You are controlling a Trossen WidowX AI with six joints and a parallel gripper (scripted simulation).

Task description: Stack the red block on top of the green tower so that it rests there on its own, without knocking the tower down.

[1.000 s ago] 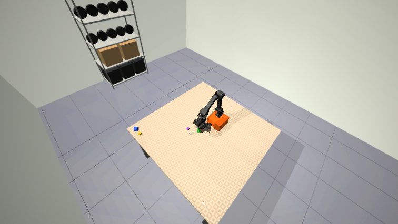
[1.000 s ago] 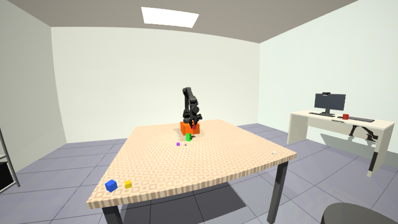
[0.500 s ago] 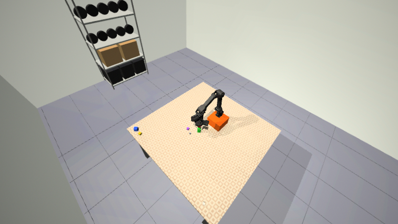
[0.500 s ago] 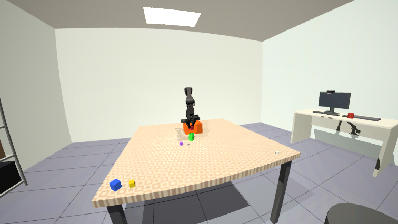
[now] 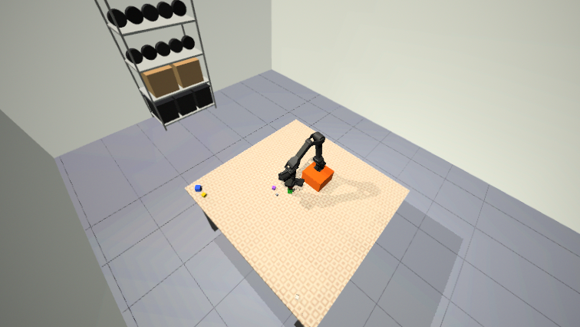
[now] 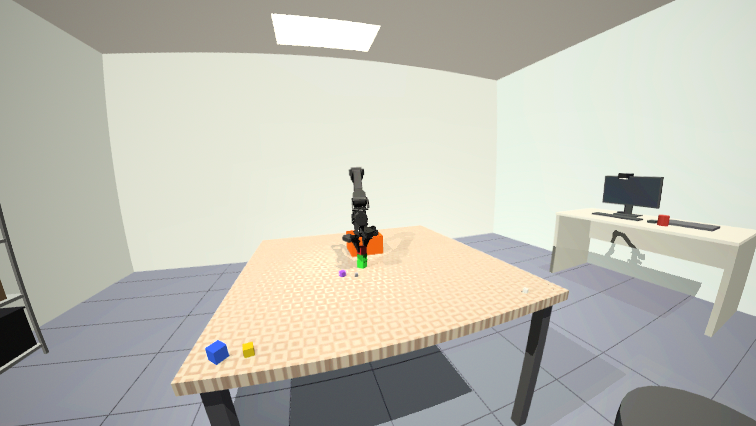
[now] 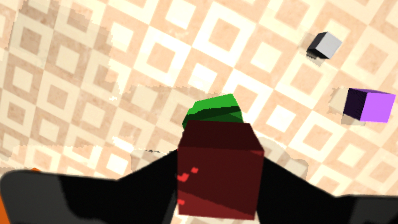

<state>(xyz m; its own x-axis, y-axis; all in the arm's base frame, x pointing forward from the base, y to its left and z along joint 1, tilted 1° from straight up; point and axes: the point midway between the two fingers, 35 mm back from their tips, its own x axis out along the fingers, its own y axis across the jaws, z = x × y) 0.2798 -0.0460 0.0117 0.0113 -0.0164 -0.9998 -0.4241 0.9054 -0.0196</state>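
The red block lies 1 cm above my gripper tip. Round my gripper tip: small purple cube: 11 cm to the right, 7 cm below, 7 cm ahead; then blue cube: 51 cm to the right, 51 cm ahead, 6 cm below; then yellow cube: 51 cm ahead, 43 cm to the right, 7 cm below.
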